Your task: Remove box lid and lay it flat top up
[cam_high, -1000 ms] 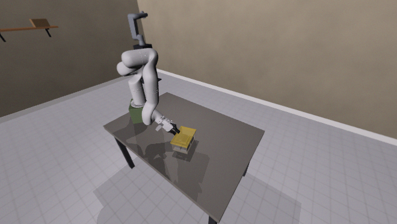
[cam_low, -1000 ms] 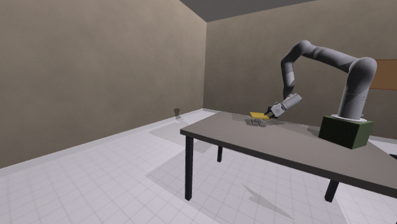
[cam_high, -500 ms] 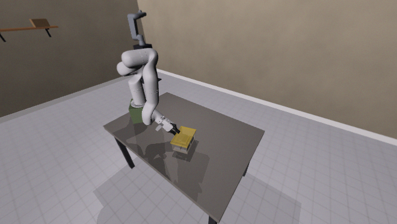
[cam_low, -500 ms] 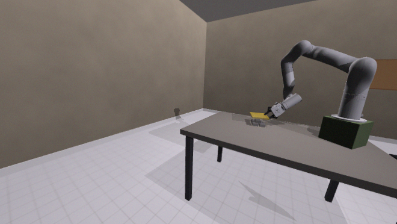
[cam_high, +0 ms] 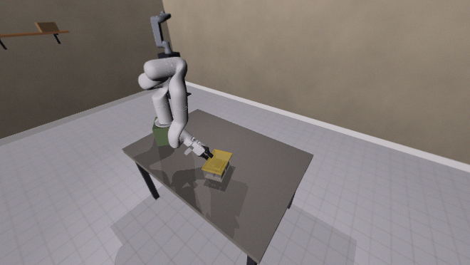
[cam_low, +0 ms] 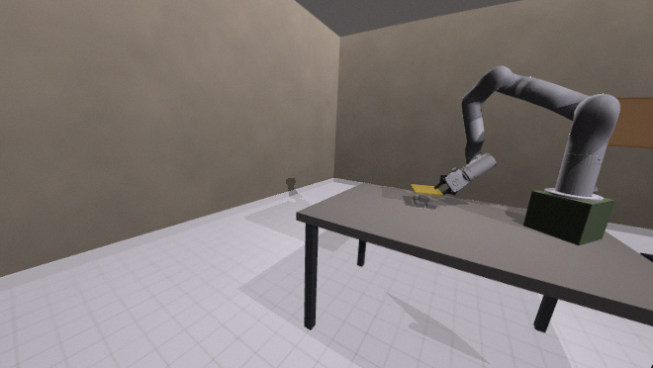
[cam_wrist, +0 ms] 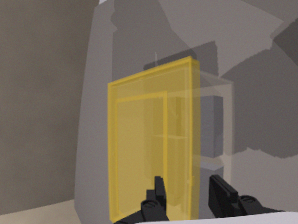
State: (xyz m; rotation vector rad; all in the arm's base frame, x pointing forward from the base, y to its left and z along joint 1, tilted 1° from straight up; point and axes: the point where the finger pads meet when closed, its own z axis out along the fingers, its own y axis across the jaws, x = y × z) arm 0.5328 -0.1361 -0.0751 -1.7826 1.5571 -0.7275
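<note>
My gripper is now 80 mm short of the yellow lid and 10 mm above it. Round my hand: grey box: 80 mm ahead, 50 mm below.
</note>
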